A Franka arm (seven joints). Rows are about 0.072 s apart.
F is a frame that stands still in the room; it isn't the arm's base.
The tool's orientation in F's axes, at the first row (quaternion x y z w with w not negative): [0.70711, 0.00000, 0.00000, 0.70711]
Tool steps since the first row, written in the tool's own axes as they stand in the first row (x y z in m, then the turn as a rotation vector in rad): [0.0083, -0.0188, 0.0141, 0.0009, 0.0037, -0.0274]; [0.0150, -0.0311, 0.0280, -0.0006, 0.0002, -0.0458]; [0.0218, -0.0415, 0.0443, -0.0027, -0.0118, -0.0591]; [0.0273, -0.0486, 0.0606, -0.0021, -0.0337, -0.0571]
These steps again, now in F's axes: [0.0083, -0.0141, -0.0188, 0.0009, 0.0274, 0.0037]; [0.0150, -0.0280, -0.0311, -0.0006, 0.0458, 0.0002]; [0.0218, -0.0443, -0.0415, -0.0027, 0.0591, -0.0118]; [0.0273, -0.0606, -0.0486, -0.0021, 0.0571, -0.0337]
